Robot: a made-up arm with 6 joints.
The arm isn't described. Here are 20 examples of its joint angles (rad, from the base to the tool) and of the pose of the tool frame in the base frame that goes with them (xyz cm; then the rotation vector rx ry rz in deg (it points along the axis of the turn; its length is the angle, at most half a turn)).
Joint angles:
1: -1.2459 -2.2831 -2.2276 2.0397 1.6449 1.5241
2: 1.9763 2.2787 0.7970 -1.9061 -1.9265 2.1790
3: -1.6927 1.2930 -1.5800 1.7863 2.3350 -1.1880
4: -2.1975 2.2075 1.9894 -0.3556 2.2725 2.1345
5: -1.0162 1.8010 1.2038 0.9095 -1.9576 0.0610
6: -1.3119 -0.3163 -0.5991 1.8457 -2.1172 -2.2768
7: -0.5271 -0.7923 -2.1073 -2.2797 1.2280 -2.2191
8: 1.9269 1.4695 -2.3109 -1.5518 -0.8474 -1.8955
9: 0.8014 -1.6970 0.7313 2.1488 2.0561 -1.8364
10: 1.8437 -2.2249 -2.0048 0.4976 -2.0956 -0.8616
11: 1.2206 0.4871 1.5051 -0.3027 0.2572 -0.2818
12: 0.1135 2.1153 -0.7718 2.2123 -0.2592 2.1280
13: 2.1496 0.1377 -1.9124 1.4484 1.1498 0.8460
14: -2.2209 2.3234 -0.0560 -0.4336 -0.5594 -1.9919
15: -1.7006 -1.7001 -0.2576 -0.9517 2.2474 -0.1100
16: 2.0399 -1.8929 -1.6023 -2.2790 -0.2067 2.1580
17: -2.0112 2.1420 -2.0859 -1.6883 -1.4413 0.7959
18: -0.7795 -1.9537 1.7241 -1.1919 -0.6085 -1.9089
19: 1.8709 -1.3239 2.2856 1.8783 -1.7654 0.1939
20: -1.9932 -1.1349 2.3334 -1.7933 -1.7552 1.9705
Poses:
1: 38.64 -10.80 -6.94 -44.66 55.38 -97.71
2: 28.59 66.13 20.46 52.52 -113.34 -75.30
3: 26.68 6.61 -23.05 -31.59 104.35 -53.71
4: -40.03 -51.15 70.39 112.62 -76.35 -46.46
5: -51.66 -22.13 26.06 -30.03 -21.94 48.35
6: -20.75 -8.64 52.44 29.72 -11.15 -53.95
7: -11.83 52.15 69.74 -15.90 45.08 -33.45
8: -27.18 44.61 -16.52 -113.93 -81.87 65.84
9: -62.09 -12.80 -42.70 -113.10 97.67 -13.43
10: -46.33 -76.57 -16.65 17.06 -73.59 104.83
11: -52.54 36.86 -38.36 -35.39 -17.41 -41.31
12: 38.13 7.59 -37.16 -118.01 -29.73 -39.39
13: -53.91 -15.19 19.69 140.89 -50.37 -41.38
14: 51.31 -24.29 19.98 113.27 -82.60 104.79
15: -73.13 91.45 7.50 57.58 -115.75 23.10
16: -27.53 -53.34 -14.59 41.63 -68.97 46.00
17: 57.88 -40.15 60.40 47.99 80.94 11.01
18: -30.23 11.83 68.04 -41.73 -36.23 83.80
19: -33.16 27.45 -2.33 -41.05 115.09 97.42
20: -54.56 53.06 -27.80 -126.78 88.60 -59.10
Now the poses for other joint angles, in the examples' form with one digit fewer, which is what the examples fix.
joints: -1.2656 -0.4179 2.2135 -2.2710 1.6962 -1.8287
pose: -79.5 -25.3 95.2 75.8 9.3 -2.7
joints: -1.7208 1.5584 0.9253 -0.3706 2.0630 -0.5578
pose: 11.5 -67.8 96.5 83.4 64.8 52.7
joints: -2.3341 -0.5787 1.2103 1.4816 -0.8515 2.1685
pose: -64.6 10.3 12.8 -36.0 -64.5 97.9
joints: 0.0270 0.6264 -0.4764 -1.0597 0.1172 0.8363
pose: -25.9 -22.1 -31.1 54.7 29.2 -30.9
